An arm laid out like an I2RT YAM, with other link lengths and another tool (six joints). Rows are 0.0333 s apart.
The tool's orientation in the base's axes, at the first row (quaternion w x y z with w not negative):
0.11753 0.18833 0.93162 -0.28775
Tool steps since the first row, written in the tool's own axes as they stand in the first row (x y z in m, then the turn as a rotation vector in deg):
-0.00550 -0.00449 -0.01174 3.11 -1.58 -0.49
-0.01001 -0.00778 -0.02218 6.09 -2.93 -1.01
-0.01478 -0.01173 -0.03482 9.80 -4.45 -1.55
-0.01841 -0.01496 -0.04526 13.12 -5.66 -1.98
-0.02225 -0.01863 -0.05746 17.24 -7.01 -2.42
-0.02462 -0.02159 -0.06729 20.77 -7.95 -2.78
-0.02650 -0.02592 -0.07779 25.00 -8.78 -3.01
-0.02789 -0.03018 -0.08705 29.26 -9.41 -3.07
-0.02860 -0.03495 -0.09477 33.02 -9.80 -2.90
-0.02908 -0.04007 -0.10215 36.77 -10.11 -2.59
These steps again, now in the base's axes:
0.00178 0.00183 0.01348 -3.52 -0.04 0.15
0.00331 0.00410 0.02500 -6.83 0.07 0.26
0.00456 0.00707 0.03870 -10.87 0.28 0.23
0.00533 0.00963 0.04990 -14.41 0.54 0.09
0.00590 0.01282 0.06280 -18.74 0.94 -0.24
0.00571 0.01560 0.07297 -22.36 1.43 -0.65
0.00444 0.01786 0.08418 -26.54 2.13 -1.44
0.00288 0.01958 0.09420 -30.65 2.89 -2.47
0.00067 0.02022 0.10301 -34.19 3.55 -3.65
-0.00186 0.02046 0.11164 -37.66 4.20 -4.97

